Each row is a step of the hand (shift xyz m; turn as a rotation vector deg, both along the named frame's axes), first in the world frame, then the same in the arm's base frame.
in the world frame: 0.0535 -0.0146 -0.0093 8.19 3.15 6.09
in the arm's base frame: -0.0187 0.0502 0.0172 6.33 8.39 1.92
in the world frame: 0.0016 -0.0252 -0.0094 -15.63 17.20 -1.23
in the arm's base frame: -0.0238 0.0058 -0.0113 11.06 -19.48 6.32
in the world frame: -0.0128 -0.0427 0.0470 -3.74 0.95 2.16
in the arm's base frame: 0.0075 0.0143 -0.0627 2.39 -3.04 -2.14
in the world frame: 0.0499 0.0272 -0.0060 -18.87 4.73 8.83
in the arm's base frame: 0.0115 0.0361 0.0428 10.48 -15.93 -9.63
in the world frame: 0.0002 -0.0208 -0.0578 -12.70 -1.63 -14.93
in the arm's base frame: -0.0571 -0.0111 0.0198 -11.77 -15.55 2.53
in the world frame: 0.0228 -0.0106 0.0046 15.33 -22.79 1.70
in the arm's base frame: -0.0045 0.0252 -0.0008 -14.39 20.92 -10.61
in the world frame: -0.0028 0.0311 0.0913 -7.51 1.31 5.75
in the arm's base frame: 0.0891 0.0157 -0.0336 5.47 -5.52 -5.55
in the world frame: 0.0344 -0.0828 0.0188 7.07 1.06 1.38
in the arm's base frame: -0.0420 0.0603 -0.0547 1.46 6.56 2.80
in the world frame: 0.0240 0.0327 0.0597 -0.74 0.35 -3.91
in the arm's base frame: 0.0654 0.0304 -0.0028 -2.67 -1.93 2.26
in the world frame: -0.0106 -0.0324 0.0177 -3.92 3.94 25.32
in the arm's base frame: -0.0077 0.0047 -0.0373 21.73 2.82 -13.85
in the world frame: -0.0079 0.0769 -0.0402 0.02 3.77 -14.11
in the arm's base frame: 0.0210 -0.0408 0.0740 -8.08 -5.23 10.98
